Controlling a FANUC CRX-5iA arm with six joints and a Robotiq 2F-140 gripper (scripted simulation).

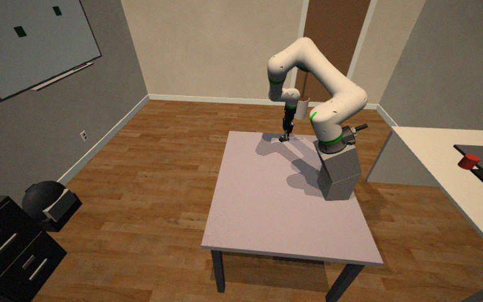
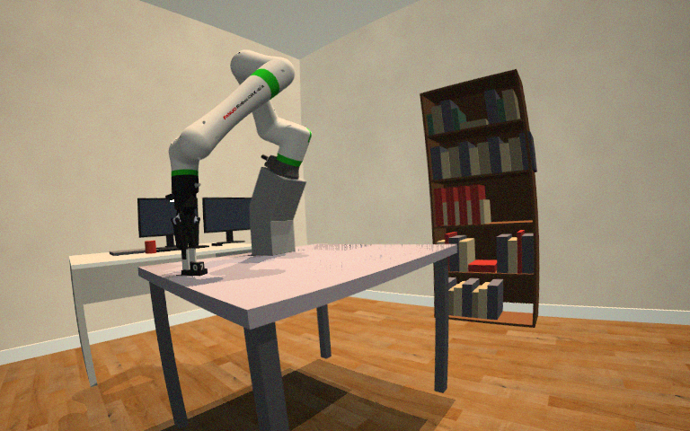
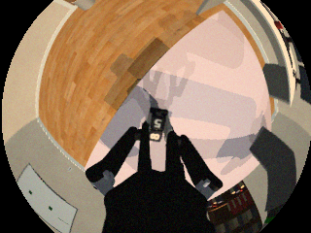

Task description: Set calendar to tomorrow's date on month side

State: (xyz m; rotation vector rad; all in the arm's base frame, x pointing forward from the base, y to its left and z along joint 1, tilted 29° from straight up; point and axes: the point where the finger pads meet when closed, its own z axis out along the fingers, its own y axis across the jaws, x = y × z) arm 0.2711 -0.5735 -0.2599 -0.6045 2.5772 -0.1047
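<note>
My gripper is now 30 mm above the black digit cube.
</note>
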